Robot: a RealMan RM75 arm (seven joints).
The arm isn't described. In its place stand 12 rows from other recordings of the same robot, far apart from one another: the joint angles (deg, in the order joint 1, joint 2, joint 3, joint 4, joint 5, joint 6, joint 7), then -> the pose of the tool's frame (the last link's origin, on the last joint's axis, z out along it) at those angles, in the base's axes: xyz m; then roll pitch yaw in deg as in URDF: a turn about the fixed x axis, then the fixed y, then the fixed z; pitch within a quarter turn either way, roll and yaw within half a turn.
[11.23 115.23 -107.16 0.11 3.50 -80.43 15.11] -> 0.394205, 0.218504, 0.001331, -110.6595, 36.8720, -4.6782
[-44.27 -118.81 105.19 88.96 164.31 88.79 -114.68] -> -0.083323, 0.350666, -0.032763, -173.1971, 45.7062, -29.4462
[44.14 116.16 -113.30 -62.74 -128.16 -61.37 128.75] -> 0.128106, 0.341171, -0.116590, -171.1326, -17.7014, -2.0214
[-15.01 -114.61 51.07 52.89 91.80 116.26 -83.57] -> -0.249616, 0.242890, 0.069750, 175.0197, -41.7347, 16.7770
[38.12 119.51 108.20 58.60 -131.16 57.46 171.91] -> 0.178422, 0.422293, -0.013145, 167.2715, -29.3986, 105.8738
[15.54 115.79 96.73 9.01 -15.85 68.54 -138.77] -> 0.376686, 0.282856, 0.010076, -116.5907, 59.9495, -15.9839
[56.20 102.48 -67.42 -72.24 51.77 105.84 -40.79] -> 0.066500, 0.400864, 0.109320, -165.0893, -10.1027, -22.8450
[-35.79 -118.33 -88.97 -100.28 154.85 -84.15 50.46] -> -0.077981, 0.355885, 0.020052, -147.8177, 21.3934, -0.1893
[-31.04 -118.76 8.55 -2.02 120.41 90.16 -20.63] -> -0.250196, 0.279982, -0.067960, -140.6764, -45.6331, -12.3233
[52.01 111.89 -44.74 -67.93 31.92 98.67 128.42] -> 0.145709, 0.421054, 0.112858, 155.5413, -1.2051, 146.4333
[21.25 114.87 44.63 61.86 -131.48 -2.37 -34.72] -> 0.187239, 0.312836, -0.135727, -140.2055, 14.0155, -7.7202
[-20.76 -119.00 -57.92 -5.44 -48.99 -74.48 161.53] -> -0.363362, 0.300684, 0.025170, -76.8110, -53.8530, -13.2069
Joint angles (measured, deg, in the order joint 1, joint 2, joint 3, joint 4, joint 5, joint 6, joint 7), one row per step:
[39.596 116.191 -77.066 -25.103 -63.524 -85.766 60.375]
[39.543 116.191 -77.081 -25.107 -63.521 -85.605 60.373]
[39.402 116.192 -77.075 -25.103 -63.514 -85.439 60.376]
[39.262 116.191 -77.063 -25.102 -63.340 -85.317 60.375]
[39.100 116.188 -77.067 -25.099 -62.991 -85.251 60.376]
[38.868 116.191 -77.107 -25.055 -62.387 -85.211 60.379]
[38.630 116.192 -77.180 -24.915 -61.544 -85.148 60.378]
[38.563 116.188 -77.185 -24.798 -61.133 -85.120 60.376]
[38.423 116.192 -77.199 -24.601 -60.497 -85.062 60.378]
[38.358 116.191 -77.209 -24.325 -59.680 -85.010 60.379]
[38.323 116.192 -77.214 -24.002 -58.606 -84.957 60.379]
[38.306 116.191 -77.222 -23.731 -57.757 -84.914 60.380]
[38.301 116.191 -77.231 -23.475 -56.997 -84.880 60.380]
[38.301 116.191 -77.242 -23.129 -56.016 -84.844 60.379]
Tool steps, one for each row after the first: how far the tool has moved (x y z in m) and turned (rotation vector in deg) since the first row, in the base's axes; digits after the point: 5 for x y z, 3 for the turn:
[0.00049 0.00018 -0.00014 0.074 -0.085 -0.159]
[0.00156 0.00017 -0.00023 0.157 -0.155 -0.429]
[0.00237 0.00029 0.00004 0.295 -0.059 -0.718]
[0.00305 0.00042 0.00063 0.462 0.204 -1.040]
[0.00395 0.00048 0.00150 0.669 0.679 -1.515]
[0.00500 0.00071 0.00255 0.921 1.316 -2.158]
[0.00541 0.00098 0.00309 1.046 1.635 -2.476]
[0.00632 0.00128 0.00382 1.226 2.124 -3.030]
[0.00688 0.00194 0.00480 1.449 2.759 -3.636]
[0.00718 0.00297 0.00620 1.761 3.610 -4.340]
[0.00745 0.00381 0.00729 2.002 4.275 -4.901]
[0.00770 0.00455 0.00824 2.210 4.868 -5.401]
[0.00806 0.00551 0.00946 2.473 5.633 -6.051]

